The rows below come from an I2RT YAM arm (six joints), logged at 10 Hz.
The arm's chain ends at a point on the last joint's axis. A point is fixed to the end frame.
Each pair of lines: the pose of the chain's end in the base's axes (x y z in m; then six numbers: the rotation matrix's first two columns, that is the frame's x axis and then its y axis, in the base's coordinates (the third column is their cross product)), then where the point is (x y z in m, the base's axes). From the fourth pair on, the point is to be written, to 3 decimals.
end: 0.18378 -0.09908 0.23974 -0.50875 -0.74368 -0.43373 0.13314 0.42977 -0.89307
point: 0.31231 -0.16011 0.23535
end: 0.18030 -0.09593 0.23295 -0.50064 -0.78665 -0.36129 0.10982 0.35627 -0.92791
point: 0.30995 -0.15469 0.23134
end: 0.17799 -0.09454 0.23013 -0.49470 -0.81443 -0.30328 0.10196 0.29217 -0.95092
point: 0.30819 -0.15206 0.23189
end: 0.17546 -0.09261 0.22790 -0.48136 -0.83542 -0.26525 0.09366 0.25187 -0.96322
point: 0.307 -0.148 0.232
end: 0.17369 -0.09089 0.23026 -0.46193 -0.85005 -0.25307 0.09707 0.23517 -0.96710
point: 0.306 -0.143 0.236
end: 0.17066 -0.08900 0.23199 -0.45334 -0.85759 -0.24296 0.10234 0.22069 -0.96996
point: 0.303 -0.140 0.240
